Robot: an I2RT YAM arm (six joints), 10 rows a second.
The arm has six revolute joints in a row. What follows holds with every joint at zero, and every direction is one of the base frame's. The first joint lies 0.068 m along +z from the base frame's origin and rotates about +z. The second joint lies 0.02 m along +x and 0.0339 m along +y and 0.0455 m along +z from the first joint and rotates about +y. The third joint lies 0.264 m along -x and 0.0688 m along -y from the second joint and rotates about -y. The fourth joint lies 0.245 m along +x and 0.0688 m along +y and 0.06 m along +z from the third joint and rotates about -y. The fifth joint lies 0.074 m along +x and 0.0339 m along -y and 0.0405 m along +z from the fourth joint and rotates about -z. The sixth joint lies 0.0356 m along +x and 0.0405 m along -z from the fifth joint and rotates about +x. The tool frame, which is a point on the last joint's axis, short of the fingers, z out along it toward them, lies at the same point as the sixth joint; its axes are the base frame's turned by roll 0, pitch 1.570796 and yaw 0 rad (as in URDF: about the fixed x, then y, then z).
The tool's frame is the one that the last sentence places.
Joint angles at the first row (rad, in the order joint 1, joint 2, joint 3, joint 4, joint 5, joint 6):
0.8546 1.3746 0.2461 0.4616 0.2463 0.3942
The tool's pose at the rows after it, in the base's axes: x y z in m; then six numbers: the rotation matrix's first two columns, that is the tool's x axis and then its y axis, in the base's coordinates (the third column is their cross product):
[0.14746 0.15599 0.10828 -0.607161 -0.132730 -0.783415 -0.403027 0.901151 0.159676]
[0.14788 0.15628 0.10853 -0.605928 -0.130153 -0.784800 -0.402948 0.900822 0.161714]
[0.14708 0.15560 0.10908 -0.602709 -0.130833 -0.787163 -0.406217 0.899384 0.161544]
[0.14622 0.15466 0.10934 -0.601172 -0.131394 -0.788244 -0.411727 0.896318 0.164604]
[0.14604 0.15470 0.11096 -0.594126 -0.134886 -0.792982 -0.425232 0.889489 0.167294]
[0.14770 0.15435 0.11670 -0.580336 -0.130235 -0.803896 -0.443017 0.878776 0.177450]
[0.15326 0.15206 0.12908 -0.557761 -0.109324 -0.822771 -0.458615 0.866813 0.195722]
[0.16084 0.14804 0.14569 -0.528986 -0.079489 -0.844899 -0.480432 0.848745 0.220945]
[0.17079 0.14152 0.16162 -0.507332 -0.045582 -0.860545 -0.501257 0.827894 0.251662]
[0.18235 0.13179 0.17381 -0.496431 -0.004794 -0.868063 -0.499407 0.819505 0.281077]
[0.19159 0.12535 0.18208 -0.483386 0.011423 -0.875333 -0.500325 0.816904 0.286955]
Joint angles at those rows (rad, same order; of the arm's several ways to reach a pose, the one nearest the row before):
0.8542 1.3905 0.2496 0.4728 0.2478 0.3923
0.8535 1.3921 0.2505 0.4766 0.2471 0.3927
0.8541 1.3841 0.2463 0.4771 0.2463 0.3897
0.8532 1.3765 0.2406 0.4793 0.2398 0.3869
0.8521 1.3674 0.2389 0.4831 0.2284 0.3768
0.8413 1.3405 0.2430 0.4790 0.2049 0.3610
0.8086 1.2874 0.2590 0.4568 0.1652 0.3389
0.7609 1.2240 0.2838 0.4283 0.1039 0.3140
0.6951 1.1768 0.3139 0.4039 0.0196 0.2942
0.6168 1.1518 0.3424 0.3871 -0.0567 0.2877
0.5632 1.1481 0.3694 0.3767 -0.1043 0.2726

